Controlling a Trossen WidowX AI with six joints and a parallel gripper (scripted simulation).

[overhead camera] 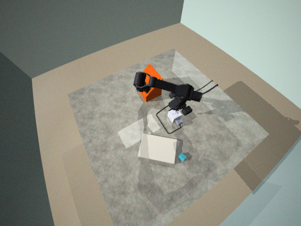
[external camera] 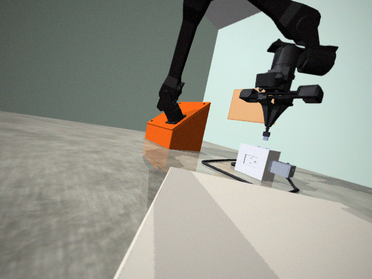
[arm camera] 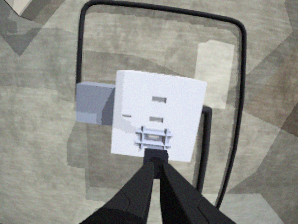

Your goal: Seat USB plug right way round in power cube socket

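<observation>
My gripper tip is 2 cm above the USB plug. The rest, counted from my gripper tip: teal cube (28 cm ahead, 16 cm to the right, 12 cm below); flat beige box (27 cm to the right, 13 cm ahead, 12 cm below).
</observation>
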